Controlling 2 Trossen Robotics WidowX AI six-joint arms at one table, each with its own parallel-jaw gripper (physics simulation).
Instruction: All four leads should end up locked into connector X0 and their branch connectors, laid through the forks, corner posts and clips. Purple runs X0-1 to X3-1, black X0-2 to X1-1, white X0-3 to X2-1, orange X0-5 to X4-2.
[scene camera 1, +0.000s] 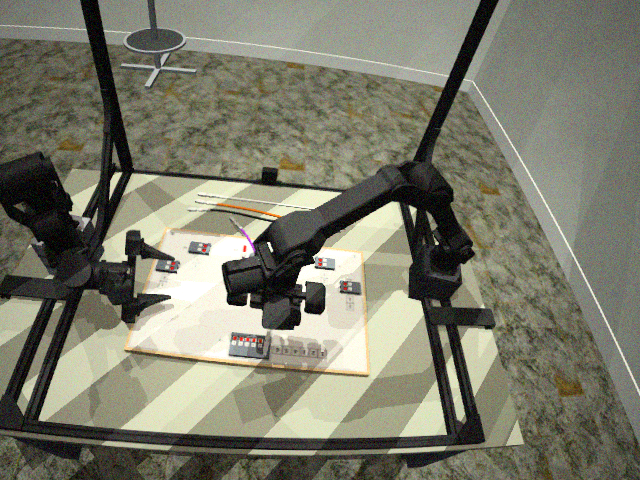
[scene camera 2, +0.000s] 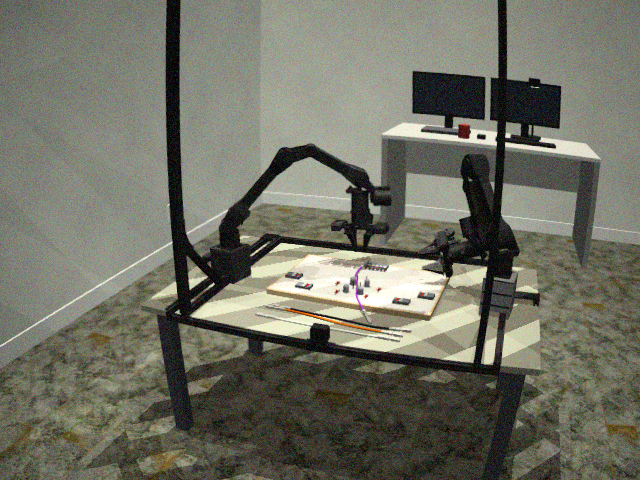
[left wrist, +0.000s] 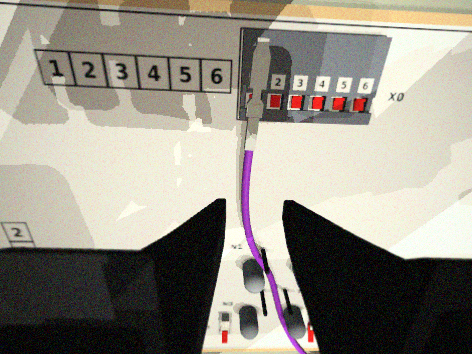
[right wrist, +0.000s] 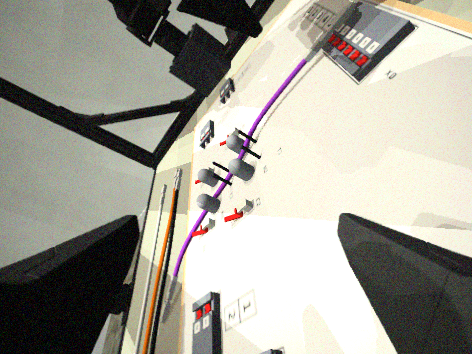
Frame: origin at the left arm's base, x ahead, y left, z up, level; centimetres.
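Seen in the pictures: left gripper, fingertip midpoint: (scene camera 2: 360, 251) (left wrist: 254, 208) (right wrist: 257, 31); right gripper, fingertip midpoint: (scene camera 1: 172, 278) (scene camera 2: 420, 260) (right wrist: 239, 224); left arm's base, origin of the base link: (scene camera 1: 442, 263) (scene camera 2: 229, 246) (right wrist: 182, 47); right arm's base, origin of the base link: (scene camera 2: 501, 274).
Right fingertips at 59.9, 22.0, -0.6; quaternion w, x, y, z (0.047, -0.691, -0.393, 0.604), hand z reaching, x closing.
Offsets run from my right fingertips to a thing's top centre, as dx, dy, dz. "spot": to the spot under its first point.
The purple lead (scene camera 1: 248, 238) (scene camera 2: 356, 286) (left wrist: 246, 190) (right wrist: 272, 100) runs from connector X0 @(spot: -19.4, +8.5, -7.7) (scene camera 1: 248, 352) (scene camera 2: 382, 267) (left wrist: 340, 55) between the grey posts; its far plug @(-5.2, -27.0, -8.6) (scene camera 2: 367, 315) lies past the board's edge. Its near plug @(-22.5, +5.2, -6.7) (left wrist: 259, 65) lies over slot 1; whether it is locked I cannot tell. My left gripper (scene camera 2: 360, 246) (left wrist: 254, 208) is partly open and empty, above the purple lead. My right gripper (scene camera 1: 171, 277) (scene camera 2: 423, 259) (right wrist: 239, 224) is wide open and empty. Orange @(spot: -6.9, -33.6, -9.8) (scene camera 1: 248, 208) (right wrist: 162, 250), black @(spot: -13.0, -31.3, -9.9) (scene camera 2: 336, 315) and white @(spot: -11.1, -38.1, -10.0) (scene camera 2: 330, 326) leads lie beyond the board.
Branch connectors @(+0.2, -14.9, -7.6) (scene camera 1: 199, 248) @(+5.6, -7.5, -7.6) (scene camera 1: 168, 266) @(spot: -31.5, -19.8, -7.7) (scene camera 1: 325, 262) @(-38.7, -14.3, -7.6) (scene camera 1: 350, 287) sit at the sides of the board @(-17.3, -6.1, -8.6) (scene camera 1: 206, 330). Posts @(-14.4, -9.1, -5.8) (right wrist: 242, 170) @(-13.4, -15.6, -5.8) (right wrist: 208, 202), black fork pins and red clips @(spot: -9.6, -11.1, -8.0) (right wrist: 233, 215) stand in its middle. A black frame surrounds the work area. My left arm covers the board's middle in scene camera 1.
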